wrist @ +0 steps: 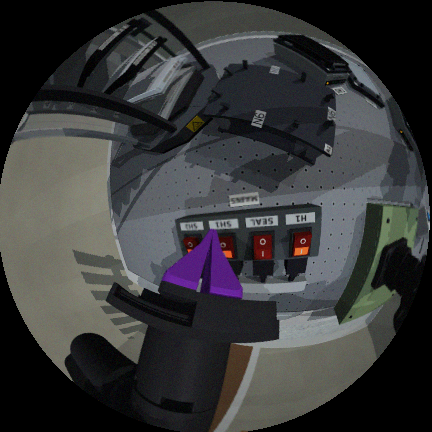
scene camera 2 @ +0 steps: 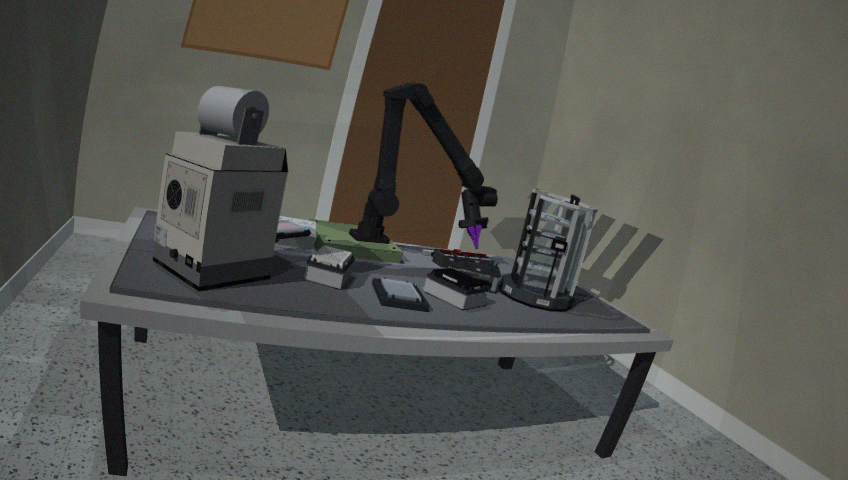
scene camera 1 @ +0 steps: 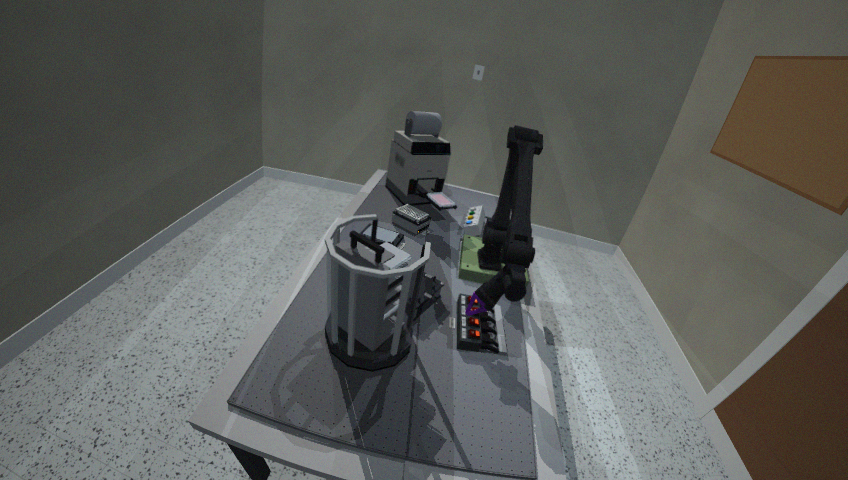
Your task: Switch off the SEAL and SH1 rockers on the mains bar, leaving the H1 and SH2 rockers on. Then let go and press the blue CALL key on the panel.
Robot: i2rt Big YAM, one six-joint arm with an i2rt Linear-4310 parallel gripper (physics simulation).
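Where they show: gripper, fingertip midpoint: (wrist: 211, 232) (scene camera 2: 476, 248) (scene camera 1: 466, 314); arm's base, link origin: (scene camera 2: 368, 238) (scene camera 1: 488, 261).
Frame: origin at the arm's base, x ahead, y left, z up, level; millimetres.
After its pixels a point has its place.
The mains bar (scene camera 1: 468, 344) @(x 97, y 434, z -12 mm) (scene camera 2: 464, 259) (wrist: 244, 240) @(x 88, y 327, z 0 mm) lies on the table. In the wrist view the SEAL rocker (wrist: 263, 246) @(x 83, y 303, z 10 mm) is dark, its O side above the I. The H1 rocker (wrist: 302, 243) @(x 82, y 253, z 10 mm), the SH1 rocker (wrist: 228, 245) @(x 86, y 346, z 11 mm) and the partly covered SH2 rocker (wrist: 190, 245) @(x 86, y 403, z 12 mm) show orange light. My gripper (scene camera 1: 468, 312) @(x 111, y 355, z 34 mm) (scene camera 2: 476, 246) @(x 111, y 355, z 34 mm) (wrist: 211, 232) @(x 111, y 355, z 34 mm) is shut and empty, its purple tips pointing down over the bar; in the wrist view they overlap the SH1 end, and a small gap above the bar shows in scene camera 2. The blue CALL key (scene camera 1: 469, 221) @(x 74, y -251, z 29 mm) is on the small panel (scene camera 1: 479, 218) @(x 27, y -281, z 39 mm).
The green arm base (scene camera 1: 470, 267) @(x 78, y 60, z -2 mm) (scene camera 2: 357, 243) @(x 72, y -68, z -3 mm) (wrist: 355, 265) @(x -14, y 87, z -47 mm) stands between bar and panel. A round caged rack (scene camera 1: 351, 315) @(x 414, y 554, z 153 mm) (scene camera 2: 541, 300) @(x 487, y 371, z -12 mm) stands near the bar. A tall machine (scene camera 1: 416, 163) @(x 360, y -435, z 189 mm) (scene camera 2: 238, 220) @(x 461, y -540, z 119 mm), a white box (scene camera 1: 410, 224) @(x 329, y -181, z 8 mm) (scene camera 2: 327, 276) @(x 400, y -271, z -13 mm) and a flat tray (scene camera 2: 410, 303) @(x 525, y -90, z -24 mm) are also on the table.
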